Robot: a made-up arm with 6 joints.
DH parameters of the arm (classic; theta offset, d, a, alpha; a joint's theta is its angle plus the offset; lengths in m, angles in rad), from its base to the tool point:
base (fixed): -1.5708 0.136 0 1.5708
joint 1: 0 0.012 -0.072 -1.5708
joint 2: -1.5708 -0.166 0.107 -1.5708
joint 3: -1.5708 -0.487 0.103 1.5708
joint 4: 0 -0.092 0.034 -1.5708
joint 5: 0 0.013 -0.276 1.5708
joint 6: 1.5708 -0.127 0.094 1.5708
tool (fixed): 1.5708 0.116 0 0
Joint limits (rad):
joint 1: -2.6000..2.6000
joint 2: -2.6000..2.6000
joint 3: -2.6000..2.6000
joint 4: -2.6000..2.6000
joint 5: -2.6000..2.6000
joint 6: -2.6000..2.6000
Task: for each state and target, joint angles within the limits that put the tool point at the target. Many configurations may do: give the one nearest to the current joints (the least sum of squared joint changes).
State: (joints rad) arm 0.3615 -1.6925 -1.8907 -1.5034 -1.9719 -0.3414
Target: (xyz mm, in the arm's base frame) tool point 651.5 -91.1 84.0
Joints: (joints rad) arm 0.2646 -1.5663 -1.9612 -1.3375 -1.8636 -0.3912
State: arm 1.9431 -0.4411 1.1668 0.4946 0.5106 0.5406
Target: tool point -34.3 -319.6 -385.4
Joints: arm 1.5708 -0.0031 1.0743 0.4588 0.5412 0.3925
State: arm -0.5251 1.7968 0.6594 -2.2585 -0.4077 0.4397
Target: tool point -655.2 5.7 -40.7
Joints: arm -0.7688 1.0609 0.6970 -2.1413 -0.2801 0.1935
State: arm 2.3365 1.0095 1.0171 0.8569 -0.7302 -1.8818
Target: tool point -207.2 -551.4 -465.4
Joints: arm 1.7809 0.0447 1.4210 0.3793 -0.1942 -1.6673
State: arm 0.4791 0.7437 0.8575 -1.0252 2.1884 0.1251
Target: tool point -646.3 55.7 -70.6
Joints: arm 0.9976 0.7661 1.5891 -1.1180 2.5827 0.0940
